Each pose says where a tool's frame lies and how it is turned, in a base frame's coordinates. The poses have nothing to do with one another.
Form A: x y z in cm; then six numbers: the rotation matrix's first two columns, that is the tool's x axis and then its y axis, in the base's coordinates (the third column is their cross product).
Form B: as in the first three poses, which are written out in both.
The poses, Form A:
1: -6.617 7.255 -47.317 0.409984 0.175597 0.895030 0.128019 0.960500 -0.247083
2: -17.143 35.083 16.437 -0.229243 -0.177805 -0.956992 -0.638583 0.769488 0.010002
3: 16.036 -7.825 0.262 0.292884 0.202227 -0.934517 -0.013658 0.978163 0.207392
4: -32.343 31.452 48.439 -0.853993 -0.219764 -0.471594 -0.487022 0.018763 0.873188
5: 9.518 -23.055 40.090 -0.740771 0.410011 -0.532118 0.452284 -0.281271 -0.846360
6: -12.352 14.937 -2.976 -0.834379 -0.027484 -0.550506 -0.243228 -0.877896 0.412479
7: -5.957 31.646 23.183 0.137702 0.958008 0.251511 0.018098 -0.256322 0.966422
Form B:
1: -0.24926 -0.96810 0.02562 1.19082 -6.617 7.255 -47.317
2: -0.32543 0.91232 0.24851 1.95503 -17.143 35.083 16.437
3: 0.13301 0.98472 0.11245 1.28685 16.036 -7.825 0.262
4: -0.25146 0.71008 0.65769 2.93699 -32.343 31.452 48.439
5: 0.35976 0.59935 -0.71509 3.11203 9.518 -23.055 40.090
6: -0.28230 0.24055 0.92868 3.02517 -12.352 14.937 -2.976
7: 0.67541 0.45572 0.57978 2.19645 -5.957 31.646 23.183
